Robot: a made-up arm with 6 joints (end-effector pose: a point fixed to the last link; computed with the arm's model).
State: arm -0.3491 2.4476 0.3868 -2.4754 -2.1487 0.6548
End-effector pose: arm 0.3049 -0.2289 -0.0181 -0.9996 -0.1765 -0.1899
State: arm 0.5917 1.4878 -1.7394 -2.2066 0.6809 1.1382
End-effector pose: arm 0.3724 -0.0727 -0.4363 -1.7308 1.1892 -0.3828
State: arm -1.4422 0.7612 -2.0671 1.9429 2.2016 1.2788
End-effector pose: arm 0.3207 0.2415 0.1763 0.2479 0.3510 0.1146
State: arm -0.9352 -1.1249 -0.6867 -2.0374 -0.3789 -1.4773
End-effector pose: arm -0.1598 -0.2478 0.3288 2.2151 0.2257 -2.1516
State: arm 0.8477 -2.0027 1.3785 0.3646 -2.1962 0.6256
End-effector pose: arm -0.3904 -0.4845 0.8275 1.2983 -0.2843 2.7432
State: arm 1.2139 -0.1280 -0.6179 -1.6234 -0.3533 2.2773
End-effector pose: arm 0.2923 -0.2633 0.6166 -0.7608 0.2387 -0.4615
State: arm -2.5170 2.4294 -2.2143 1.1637 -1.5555 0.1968
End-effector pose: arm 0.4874 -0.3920 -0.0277 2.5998 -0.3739 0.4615
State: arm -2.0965 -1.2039 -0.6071 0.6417 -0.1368 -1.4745
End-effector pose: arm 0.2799 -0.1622 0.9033 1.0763 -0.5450 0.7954
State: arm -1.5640 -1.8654 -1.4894 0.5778 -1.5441 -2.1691
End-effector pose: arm 0.2981 -0.3893 0.4791 1.2423 0.3859 -0.4536
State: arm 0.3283 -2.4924 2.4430 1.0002 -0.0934 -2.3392
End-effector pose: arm -0.0503 -0.4243 1.0068 0.8252 -0.2858 1.1512
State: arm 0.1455 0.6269 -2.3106 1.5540 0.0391 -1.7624
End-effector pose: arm 0.2742 0.1636 -0.4598 -2.1631 0.2233 0.5644
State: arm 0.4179 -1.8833 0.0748 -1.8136 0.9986 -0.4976
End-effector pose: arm -0.7868 -0.4491 0.5390 1.0402 -0.5115 -2.2297
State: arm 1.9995 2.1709 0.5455 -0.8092 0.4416 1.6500
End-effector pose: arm -0.3766 -0.0280 -0.5136 2.5990 0.1363 -0.6807
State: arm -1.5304 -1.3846 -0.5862 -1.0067 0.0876 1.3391
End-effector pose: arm -0.1253 -0.2342 0.7969 0.3093 -1.4035 1.1088
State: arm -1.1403 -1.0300 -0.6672 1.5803 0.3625 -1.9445
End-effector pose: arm -0.1391 -0.1774 0.8418 0.4199 -1.4482 0.3901
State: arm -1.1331 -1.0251 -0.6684 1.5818 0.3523 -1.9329
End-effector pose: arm -0.1389 -0.1677 0.8446 0.3961 -1.4412 0.3961
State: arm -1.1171 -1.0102 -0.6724 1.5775 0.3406 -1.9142
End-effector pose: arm -0.1383 -0.1481 0.8492 0.3538 -1.4300 0.3988
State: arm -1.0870 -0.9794 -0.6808 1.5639 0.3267 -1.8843
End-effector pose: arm -0.1357 -0.1129 0.8558 0.2828 -1.4109 0.3960
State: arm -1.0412 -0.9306 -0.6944 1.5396 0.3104 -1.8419
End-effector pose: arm -0.1275 -0.0606 0.8628 0.1813 -1.3799 0.3867
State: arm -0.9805 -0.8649 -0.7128 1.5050 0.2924 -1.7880
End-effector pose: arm -0.1093 0.0062 0.8671 0.0543 -1.3335 0.3707
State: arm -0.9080 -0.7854 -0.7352 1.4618 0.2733 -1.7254
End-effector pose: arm -0.0769 0.0814 0.8651 -0.0888 -1.2693 0.3487
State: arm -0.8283 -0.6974 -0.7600 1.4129 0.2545 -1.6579
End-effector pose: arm -0.0297 0.1560 0.8545 -0.2356 -1.1886 0.3224
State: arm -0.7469 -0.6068 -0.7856 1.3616 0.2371 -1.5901
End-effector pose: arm 0.0291 0.2219 0.8348 -0.3746 -1.0962 0.2941
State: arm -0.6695 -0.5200 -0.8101 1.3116 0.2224 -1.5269
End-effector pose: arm 0.0926 0.2733 0.8082 -0.4960 -1.0004 0.2659
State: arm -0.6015 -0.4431 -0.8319 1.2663 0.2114 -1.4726
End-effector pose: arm 0.1526 0.3087 0.7788 -0.5940 -0.9113 0.2400
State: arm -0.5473 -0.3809 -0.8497 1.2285 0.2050 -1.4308
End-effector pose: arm 0.2019 0.3302 0.7515 -0.6664 -0.8387 0.2180
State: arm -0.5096 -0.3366 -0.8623 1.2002 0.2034 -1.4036
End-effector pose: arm 0.2363 0.3417 0.7307 -0.7137 -0.7895 0.2008
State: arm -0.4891 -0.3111 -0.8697 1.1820 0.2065 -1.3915
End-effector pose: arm 0.2545 0.3469 0.7186 -0.7385 -0.7668 0.1883
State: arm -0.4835 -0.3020 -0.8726 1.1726 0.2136 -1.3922
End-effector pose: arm 0.2584 0.3484 0.7151 -0.7451 -0.7679 0.1800
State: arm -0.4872 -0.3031 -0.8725 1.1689 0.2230 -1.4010
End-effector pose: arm 0.2536 0.3480 0.7171 -0.7402 -0.7837 0.1741
